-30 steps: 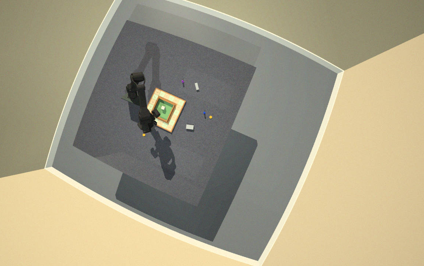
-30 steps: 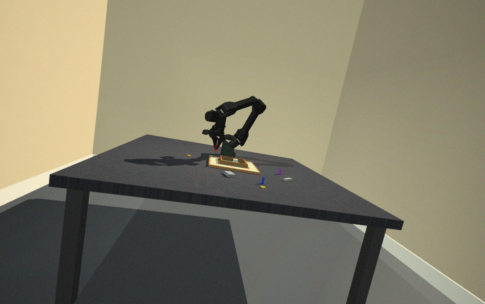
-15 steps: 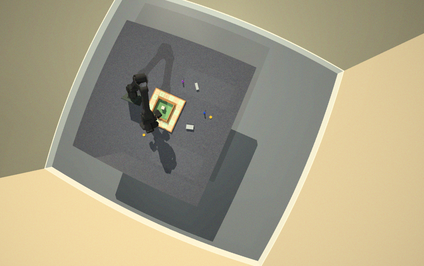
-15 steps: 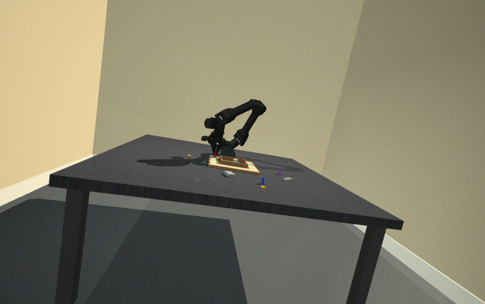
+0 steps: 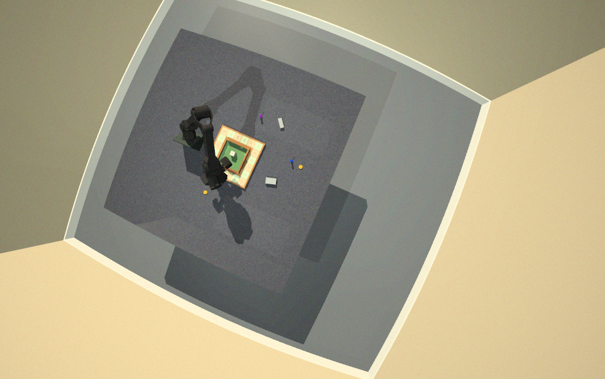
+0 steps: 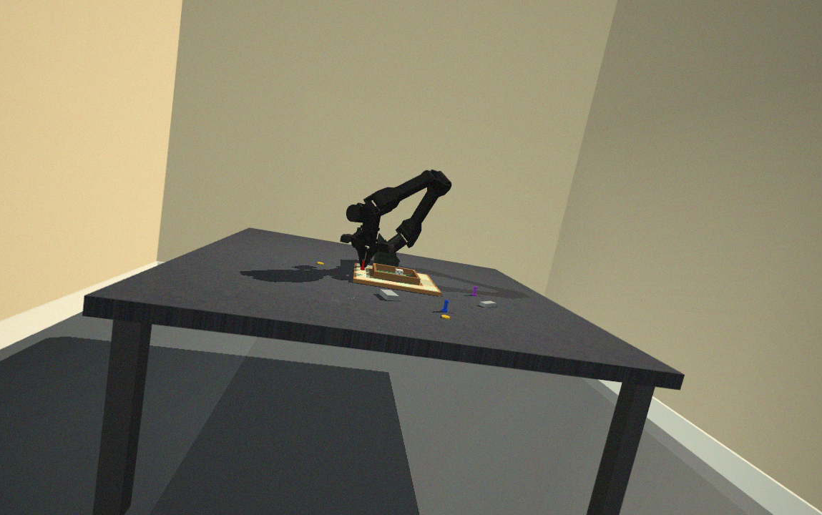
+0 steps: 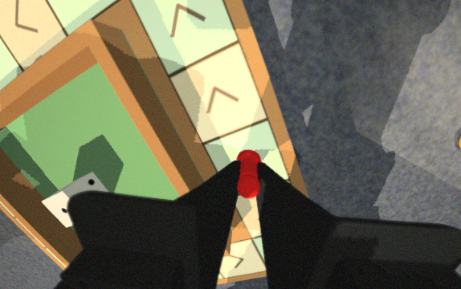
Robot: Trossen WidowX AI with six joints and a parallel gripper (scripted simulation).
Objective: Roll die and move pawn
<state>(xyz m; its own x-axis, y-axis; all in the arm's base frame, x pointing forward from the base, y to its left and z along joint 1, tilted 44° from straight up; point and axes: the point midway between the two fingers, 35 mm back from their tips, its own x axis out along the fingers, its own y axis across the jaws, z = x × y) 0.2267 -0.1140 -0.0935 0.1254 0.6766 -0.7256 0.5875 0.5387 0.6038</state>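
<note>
Right now my gripper tip is 1 cm below the red pawn. Also, from my gripper tip: green dice tray 11 cm to the left, 4 cm ahead, 2 cm below; purple pawn 38 cm to the left, 14 cm ahead, 1 cm below; white die 12 cm to the left, 4 cm ahead.
</note>
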